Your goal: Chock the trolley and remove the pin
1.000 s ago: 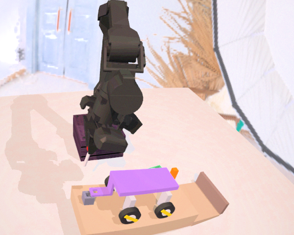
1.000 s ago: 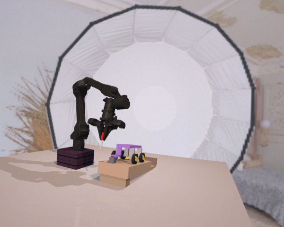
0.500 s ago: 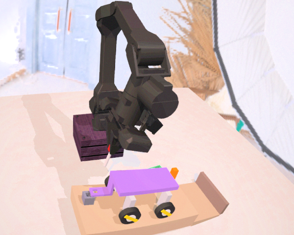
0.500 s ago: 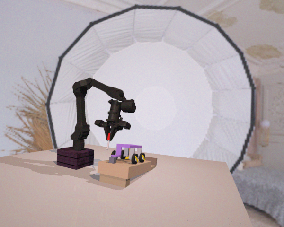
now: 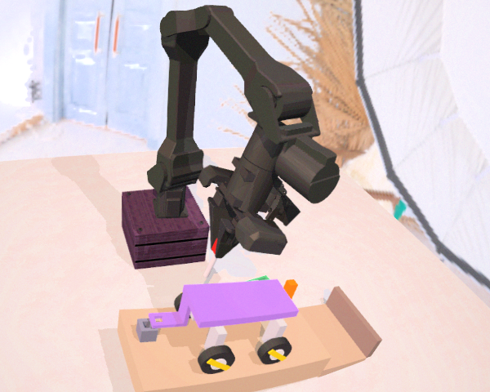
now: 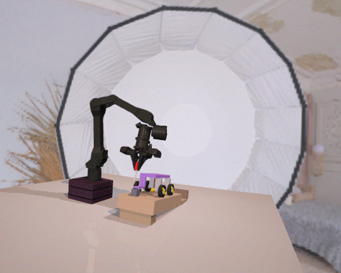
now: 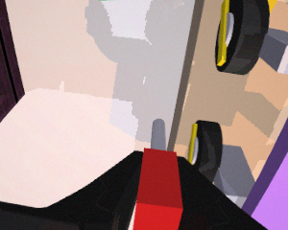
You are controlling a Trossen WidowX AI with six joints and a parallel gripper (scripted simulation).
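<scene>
Now: gripper tip 9 cm to the right of the yellow chock, 8 cm above it and 4 cm short of it. Round my gripper tip: tan ramp: 11 cm below, 10 cm ahead; then red-headed stop pin: right at my gripper tip; then purple trolley: 9 cm ahead, 5 cm below, 1 cm to the left.
</scene>
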